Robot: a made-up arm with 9 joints.
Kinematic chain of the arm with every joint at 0, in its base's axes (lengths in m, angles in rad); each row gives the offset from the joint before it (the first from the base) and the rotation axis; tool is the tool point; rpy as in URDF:
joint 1: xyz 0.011 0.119 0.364 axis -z
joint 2: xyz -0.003 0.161 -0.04 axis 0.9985 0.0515 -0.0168
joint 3: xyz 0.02 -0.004 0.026 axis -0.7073 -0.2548 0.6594
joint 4: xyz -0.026 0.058 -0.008 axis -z
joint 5: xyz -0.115 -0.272 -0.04 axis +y
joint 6: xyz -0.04 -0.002 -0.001 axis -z
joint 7: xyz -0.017 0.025 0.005 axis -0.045 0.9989 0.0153
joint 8: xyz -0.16 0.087 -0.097 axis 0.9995 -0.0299 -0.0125
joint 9: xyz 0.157 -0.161 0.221 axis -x
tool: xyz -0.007 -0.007 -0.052 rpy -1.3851 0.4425 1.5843
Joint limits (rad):
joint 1: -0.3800..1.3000
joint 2: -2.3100..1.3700
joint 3: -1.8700..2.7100
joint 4: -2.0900..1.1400
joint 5: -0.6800..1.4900
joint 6: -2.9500..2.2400
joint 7: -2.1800..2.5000
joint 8: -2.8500..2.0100
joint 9: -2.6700..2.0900
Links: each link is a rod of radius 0.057 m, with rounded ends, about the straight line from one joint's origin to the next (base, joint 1, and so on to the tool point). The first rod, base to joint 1, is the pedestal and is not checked.
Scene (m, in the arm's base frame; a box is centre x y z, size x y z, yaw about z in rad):
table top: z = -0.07
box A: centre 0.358 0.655 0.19 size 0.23 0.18 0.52 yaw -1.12
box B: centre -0.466 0.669 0 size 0.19 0.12 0.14 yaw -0.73
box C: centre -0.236 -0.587 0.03 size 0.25 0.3 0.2 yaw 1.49
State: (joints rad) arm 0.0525 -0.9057 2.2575 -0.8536 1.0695 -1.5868 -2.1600 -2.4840 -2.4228
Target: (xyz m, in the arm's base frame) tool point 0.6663 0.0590 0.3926
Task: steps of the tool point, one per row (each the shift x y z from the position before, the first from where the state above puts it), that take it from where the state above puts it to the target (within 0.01 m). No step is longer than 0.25 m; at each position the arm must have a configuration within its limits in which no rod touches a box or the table.
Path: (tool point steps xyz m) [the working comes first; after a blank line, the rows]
Joints at the target: 1.3000 -1.0148 1.7332 -1.6345 0.0861 -1.6288 -1.7279 -2.3100 -2.2828
Straight joint move there: touches box A.

1: 0.0899 0.0775 0.1547
2: 0.0997 -0.0281 0.1698
3: 0.0785 -0.1262 0.1373
4: 0.0371 -0.1895 0.0686
5: -0.0081 -0.2047 -0.0151
6: 0.1406 0.1203 0.0205
7: 0.1709 0.0676 -0.0424
8: 0.1697 -0.0026 -0.1017
9: 0.1299 -0.0723 -0.1507
10: 0.0541 -0.1214 -0.1822

